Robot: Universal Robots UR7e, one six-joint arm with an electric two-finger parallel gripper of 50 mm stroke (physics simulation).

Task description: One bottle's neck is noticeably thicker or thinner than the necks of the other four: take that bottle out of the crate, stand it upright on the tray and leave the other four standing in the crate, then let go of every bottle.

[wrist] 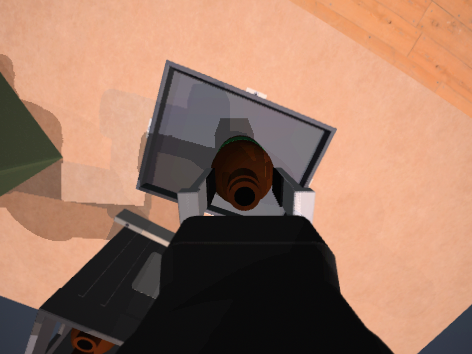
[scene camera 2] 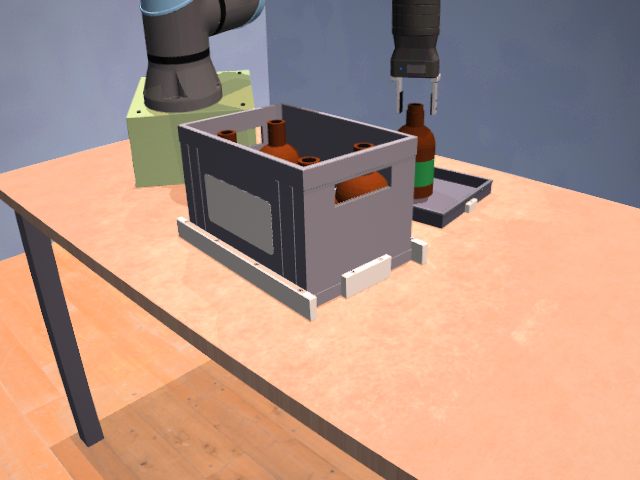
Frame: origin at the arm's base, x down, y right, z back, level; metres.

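Where they show: gripper, fingertip midpoint: (wrist: 243, 179) (scene camera 2: 416, 113); arm's base at its link origin: (scene camera 2: 183, 98).
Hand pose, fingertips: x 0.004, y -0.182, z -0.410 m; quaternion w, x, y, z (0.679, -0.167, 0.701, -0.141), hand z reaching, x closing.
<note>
Each offset is from my fingertips to the top centre of the thing. "spot": to the spot under its first point.
A brown bottle with a green band {dx -0.017, dy +0.008, dz -0.004 m} (scene camera 2: 424, 173) (wrist: 242, 165) stands upright on the dark grey tray {dx +0.118, dy +0.012, dz +0.009 m} (scene camera 2: 480, 193) (wrist: 250, 103). My gripper (scene camera 2: 416, 111) (wrist: 243, 179) is open, pointing down over this bottle; its fingertips are apart on either side, about level with the top of the neck in the scene view. The grey crate {dx -0.032, dy +0.294, dz +0.001 m} (scene camera 2: 356, 237) (wrist: 95, 280) holds four other brown bottles, whose necks show above or inside its rim: one at the left (scene camera 2: 226, 135), one at the back {spot: dx -0.008, dy +0.252, dz +0.072 m} (scene camera 2: 277, 131), one in front {spot: dx -0.019, dy +0.348, dz -0.084 m} (scene camera 2: 309, 161) and one at the right (scene camera 2: 363, 147). Their lower parts are hidden by the crate walls.
White stop blocks stand against the crate: a long rail {dx +0.113, dy +0.393, dz +0.012 m} (scene camera 2: 248, 266) along its left side, a short block {spot: dx +0.125, dy +0.316, dz -0.145 m} (scene camera 2: 366, 276) in front and another {spot: dx +0.123, dy +0.217, dz -0.158 m} (scene camera 2: 419, 250) at the right corner. A small white block {spot: dx +0.130, dy +0.015, dz -0.124 m} (scene camera 2: 470, 205) touches the tray. The green robot base (scene camera 2: 155, 149) stands behind the crate.
</note>
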